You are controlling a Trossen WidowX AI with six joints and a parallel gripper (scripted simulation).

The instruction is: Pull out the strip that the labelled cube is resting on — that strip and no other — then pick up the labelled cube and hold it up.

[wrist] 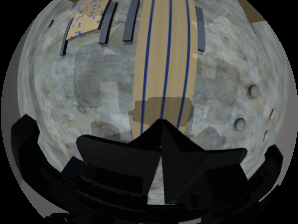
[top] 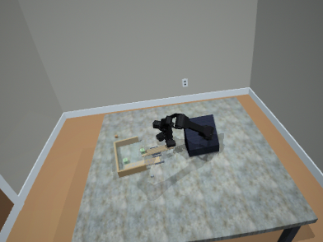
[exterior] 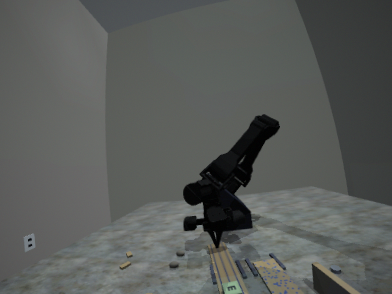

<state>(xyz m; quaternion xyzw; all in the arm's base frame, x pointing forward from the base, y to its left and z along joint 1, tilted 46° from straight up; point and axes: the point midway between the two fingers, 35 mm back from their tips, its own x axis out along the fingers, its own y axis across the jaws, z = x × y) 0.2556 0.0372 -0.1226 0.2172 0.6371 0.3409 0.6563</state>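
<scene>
My gripper tip is now 9 cm short of the striped strip and 2 cm to the right of it.
</scene>
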